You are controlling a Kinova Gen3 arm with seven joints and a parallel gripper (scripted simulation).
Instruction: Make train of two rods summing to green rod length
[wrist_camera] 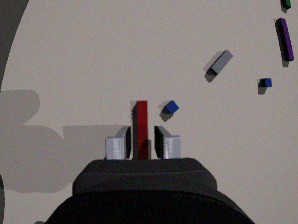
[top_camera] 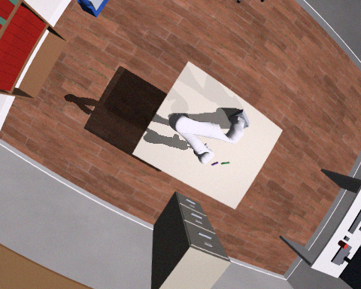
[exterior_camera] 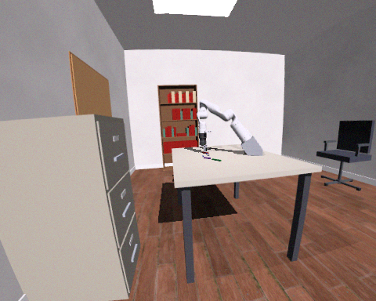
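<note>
The red rod is 30 mm below my hand. The rest, counted from my hand: green rod: 30 mm ahead, 310 mm to the left, 30 mm below; then grey rod: 20 mm ahead, 110 mm to the left, 30 mm below; then purple rod: 70 mm ahead, 220 mm to the left, 30 mm below.
</note>
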